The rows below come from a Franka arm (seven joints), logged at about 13 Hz.
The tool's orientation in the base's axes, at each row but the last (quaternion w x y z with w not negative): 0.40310, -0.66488, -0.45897, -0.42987; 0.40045, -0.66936, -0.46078, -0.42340; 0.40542, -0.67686, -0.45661, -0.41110; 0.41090, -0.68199, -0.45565, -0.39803; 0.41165, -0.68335, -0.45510, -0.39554; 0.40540, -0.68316, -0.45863, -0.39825; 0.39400, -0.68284, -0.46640, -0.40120; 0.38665, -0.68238, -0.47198, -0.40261; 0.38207, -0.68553, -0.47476, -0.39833; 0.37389, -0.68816, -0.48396, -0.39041; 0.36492, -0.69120, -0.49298, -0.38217; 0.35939, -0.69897, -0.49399, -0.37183
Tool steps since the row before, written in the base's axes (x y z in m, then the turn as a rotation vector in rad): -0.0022, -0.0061, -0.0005, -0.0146, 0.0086, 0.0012; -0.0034, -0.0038, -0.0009, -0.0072, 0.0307, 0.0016; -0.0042, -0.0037, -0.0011, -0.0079, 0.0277, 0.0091; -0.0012, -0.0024, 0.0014, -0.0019, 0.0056, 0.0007; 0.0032, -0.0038, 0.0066, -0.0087, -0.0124, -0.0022; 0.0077, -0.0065, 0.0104, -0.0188, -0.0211, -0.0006; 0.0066, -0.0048, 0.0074, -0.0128, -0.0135, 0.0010; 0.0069, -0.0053, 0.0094, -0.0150, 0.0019, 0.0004; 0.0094, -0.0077, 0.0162, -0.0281, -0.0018, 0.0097; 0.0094, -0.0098, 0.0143, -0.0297, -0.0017, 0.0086; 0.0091, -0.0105, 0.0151, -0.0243, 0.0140, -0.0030; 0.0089, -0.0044, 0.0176, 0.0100, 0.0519, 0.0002
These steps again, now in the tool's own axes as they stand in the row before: -0.0025, -0.0005, -0.0060, 0.0003, -0.0163, 0.0047; -0.0026, -0.0022, -0.0039, 0.0085, -0.0149, 0.0265; -0.0031, -0.0029, -0.0038, 0.0144, -0.0161, 0.0211; 0.0003, -0.0008, -0.0029, 0.0018, -0.0033, 0.0046; 0.0058, 0.0026, -0.0053, -0.0081, -0.0047, -0.0121; 0.0096, 0.0070, -0.0083, -0.0119, -0.0125, -0.0224; 0.0068, 0.0063, -0.0059, -0.0065, -0.0089, -0.0150; 0.0084, 0.0066, -0.0071, -0.0025, -0.0149, -0.0012; 0.0142, 0.0086, -0.0116, 0.0017, -0.0278, -0.0106; 0.0113, 0.0095, -0.0130, 0.0004, -0.0292, -0.0103; 0.0112, 0.0094, -0.0144, -0.0024, -0.0264, 0.0096; 0.0156, 0.0073, -0.0105, 0.0245, -0.0036, 0.0467
